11 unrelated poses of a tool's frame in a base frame.
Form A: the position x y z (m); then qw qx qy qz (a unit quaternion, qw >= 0).
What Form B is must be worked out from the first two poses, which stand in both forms.
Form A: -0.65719, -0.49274, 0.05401, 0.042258, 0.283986, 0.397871, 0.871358
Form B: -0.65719, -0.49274, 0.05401, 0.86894, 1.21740, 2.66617
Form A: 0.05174, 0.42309, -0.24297, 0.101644, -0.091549, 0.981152, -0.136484
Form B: 0.05174, 0.42309, -0.24297, -0.27037, 2.89759, -0.40307
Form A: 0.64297, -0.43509, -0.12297, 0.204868, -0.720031, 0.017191, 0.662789
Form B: 0.64297, -0.43509, -0.12297, -2.00750, 0.04793, 1.84790
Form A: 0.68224, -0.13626, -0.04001, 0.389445, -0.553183, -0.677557, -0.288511
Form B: 0.68224, -0.13626, -0.04001, -1.40633, -1.72252, -0.73347
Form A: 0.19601, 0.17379, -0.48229, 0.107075, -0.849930, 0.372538, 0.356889
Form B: 0.19601, 0.17379, -0.48229, -2.50216, 1.09674, 1.05067
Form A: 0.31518, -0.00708, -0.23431, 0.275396, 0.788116, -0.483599, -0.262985
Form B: 0.31518, -0.00708, -0.23431, 2.11807, -1.29968, -0.70678
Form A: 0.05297, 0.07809, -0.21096, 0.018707, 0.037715, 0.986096, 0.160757
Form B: 0.05297, 0.07809, -0.21096, 0.11709, 3.06155, 0.49911
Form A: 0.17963, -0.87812, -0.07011, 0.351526, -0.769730, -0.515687, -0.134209
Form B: 0.17963, -0.87812, -0.07011, -1.99236, -1.33480, -0.34738
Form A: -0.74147, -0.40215, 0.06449, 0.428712, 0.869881, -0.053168, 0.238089
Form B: -0.74147, -0.40215, 0.06449, 2.17168, -0.13273, 0.59439
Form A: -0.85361, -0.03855, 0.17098, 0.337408, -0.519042, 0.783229, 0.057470
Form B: -0.85361, -0.03855, 0.17098, -1.35267, 2.04117, 0.14977
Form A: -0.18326, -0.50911, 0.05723, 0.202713, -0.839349, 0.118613, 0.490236
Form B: -0.18326, -0.50911, 0.05723, -2.34287, 0.33108, 1.36839
